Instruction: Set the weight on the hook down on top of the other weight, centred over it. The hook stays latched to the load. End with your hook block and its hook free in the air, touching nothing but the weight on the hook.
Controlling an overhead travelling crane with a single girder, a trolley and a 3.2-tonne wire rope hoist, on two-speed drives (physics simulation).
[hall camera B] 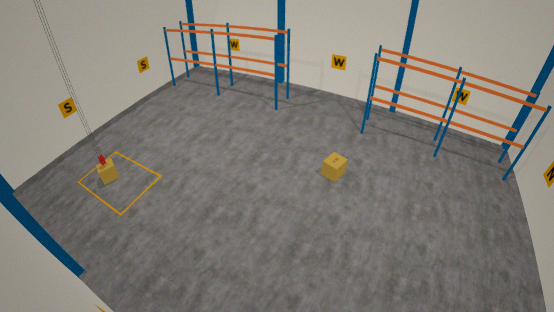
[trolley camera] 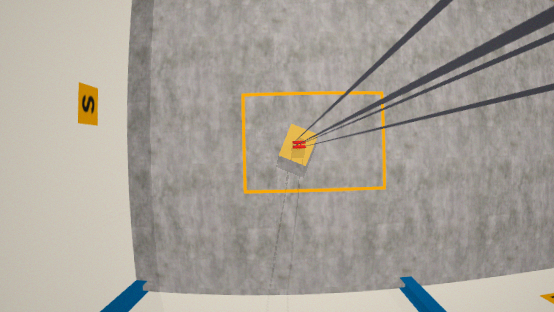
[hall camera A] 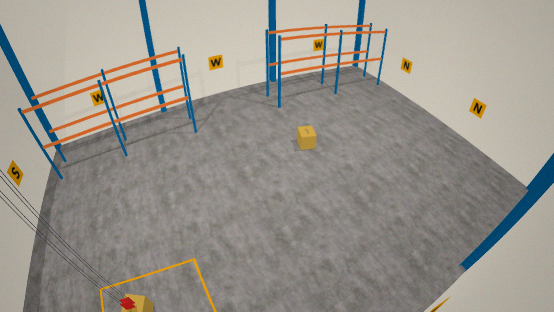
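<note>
My hook block (hall camera A: 127, 303) (hall camera B: 102, 160) (trolley camera: 299, 145) is red and hangs on slanting ropes, its hook on a yellow block-shaped weight (hall camera A: 142, 305) (hall camera B: 108, 173) (trolley camera: 289, 146). This weight is inside the orange floor outline, turned relative to it, on or close above the floor; whether there is a gap under it is hard to tell. The block is at the weight's top; the hook itself is too small to make out. The other yellow weight (hall camera A: 306, 139) (hall camera B: 334, 167) stands on the floor, well apart from the first. It does not show in the trolley view.
The orange rectangle (hall camera A: 147, 274) (hall camera B: 141, 195) (trolley camera: 244, 145) is marked on the floor by the S wall. Two blue and orange racks stand along the W wall: one towards S (hall camera A: 112, 118) (hall camera B: 276, 90), one towards N (hall camera A: 279, 90) (hall camera B: 443, 135). Blue columns line the walls.
</note>
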